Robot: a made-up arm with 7 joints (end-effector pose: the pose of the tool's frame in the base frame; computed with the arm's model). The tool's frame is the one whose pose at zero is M.
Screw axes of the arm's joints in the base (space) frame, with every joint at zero. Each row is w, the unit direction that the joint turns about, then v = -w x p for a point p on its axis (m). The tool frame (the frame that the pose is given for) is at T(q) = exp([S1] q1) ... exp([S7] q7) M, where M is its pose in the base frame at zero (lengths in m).
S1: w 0 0 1 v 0.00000 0.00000 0.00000
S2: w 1 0 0 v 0.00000 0.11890 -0.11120
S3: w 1 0 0 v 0.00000 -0.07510 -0.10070
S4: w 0 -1 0 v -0.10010 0.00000 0.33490
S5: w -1 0 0 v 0.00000 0.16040 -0.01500
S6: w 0 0 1 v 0.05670 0.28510 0.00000
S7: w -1 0 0 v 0.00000 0.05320 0.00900
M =
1 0 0 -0.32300
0 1 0 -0.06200
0 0 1 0.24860
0 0 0 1
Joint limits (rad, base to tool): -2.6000..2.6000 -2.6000..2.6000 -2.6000..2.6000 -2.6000..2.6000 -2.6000..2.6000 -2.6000..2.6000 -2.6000..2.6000
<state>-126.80 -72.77 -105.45 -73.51 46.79 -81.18 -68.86</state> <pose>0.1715 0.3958 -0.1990 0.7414 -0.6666 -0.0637 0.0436</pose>
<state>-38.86 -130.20 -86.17 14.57 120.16 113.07 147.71</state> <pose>-0.2467 0.3829 0.1587 -0.7623 -0.5392 -0.0263 0.3571</pose>
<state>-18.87 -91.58 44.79 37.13 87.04 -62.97 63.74</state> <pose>-0.0326 -0.0028 -0.0722 0.7015 0.3411 0.5962 0.1899</pose>
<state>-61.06 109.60 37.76 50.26 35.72 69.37 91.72</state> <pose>0.0557 0.5647 0.3713 -0.1602 -0.1928 -0.7537 0.6075</pose>
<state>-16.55 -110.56 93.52 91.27 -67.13 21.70 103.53</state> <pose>-0.6216 -0.0151 0.1168 -0.4147 -0.7686 -0.1561 0.4615</pose>
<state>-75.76 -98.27 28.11 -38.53 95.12 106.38 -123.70</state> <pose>-0.5152 0.0665 0.2712 -0.2464 -0.5276 0.7725 0.2533</pose>
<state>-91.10 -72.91 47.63 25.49 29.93 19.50 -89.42</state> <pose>-0.3161 0.2697 0.3306 0.1779 -0.1859 -0.5376 0.8030</pose>
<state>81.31 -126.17 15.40 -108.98 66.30 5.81 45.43</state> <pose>0.0797 -0.4284 -0.0362 0.9351 -0.3039 0.1037 0.1497</pose>
